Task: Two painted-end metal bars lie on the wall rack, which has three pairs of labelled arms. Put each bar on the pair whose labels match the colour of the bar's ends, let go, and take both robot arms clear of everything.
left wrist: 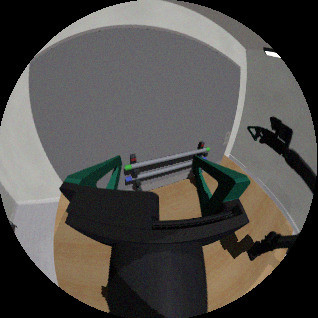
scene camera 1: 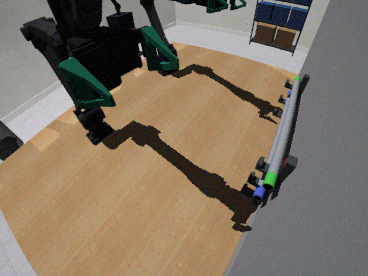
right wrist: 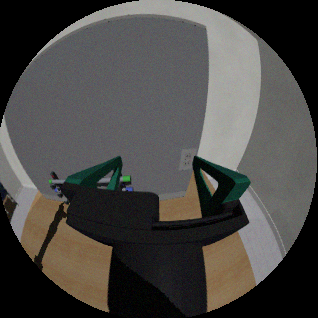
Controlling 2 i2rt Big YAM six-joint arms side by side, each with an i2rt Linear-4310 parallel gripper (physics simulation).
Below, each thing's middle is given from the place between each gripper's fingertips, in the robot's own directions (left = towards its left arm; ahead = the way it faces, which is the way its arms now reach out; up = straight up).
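The green-ended bar (scene camera 1: 271,176) is what I measure my right hand from: the hand is far to the right of the bar, and it is also a good way above it and some way short of it.
As for the green-ended bar and my left hand, the hand is well short of the bar, some way to the left of it and a good bit above it.
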